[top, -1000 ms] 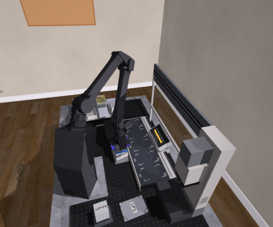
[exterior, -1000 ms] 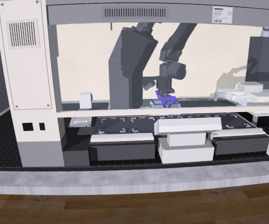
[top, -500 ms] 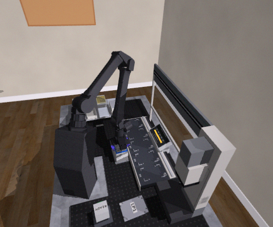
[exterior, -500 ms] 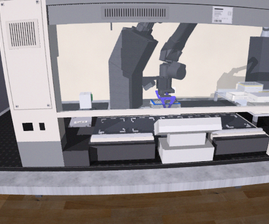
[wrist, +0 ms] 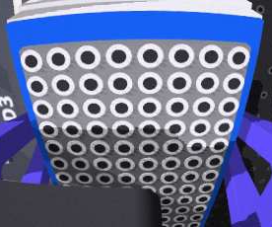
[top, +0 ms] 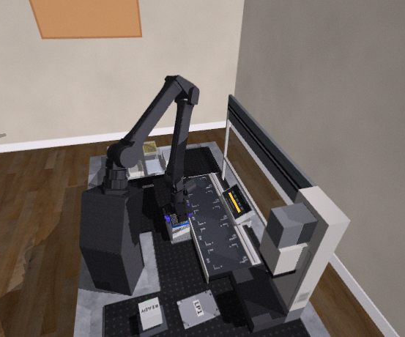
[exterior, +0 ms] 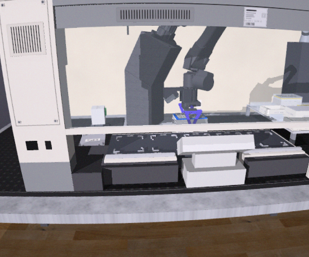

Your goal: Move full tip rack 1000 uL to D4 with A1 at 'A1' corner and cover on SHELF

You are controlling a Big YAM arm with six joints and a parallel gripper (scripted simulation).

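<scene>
Right now my hand is 7 cm above the regrip nest RG. From my hand the other things lie so: shelf label: 38 cm to the left, 10 cm behind, 8 cm below; ready block: 36 cm to the right, 19 cm behind; tip rack: 1 cm to the right, 1 cm ahead.
</scene>
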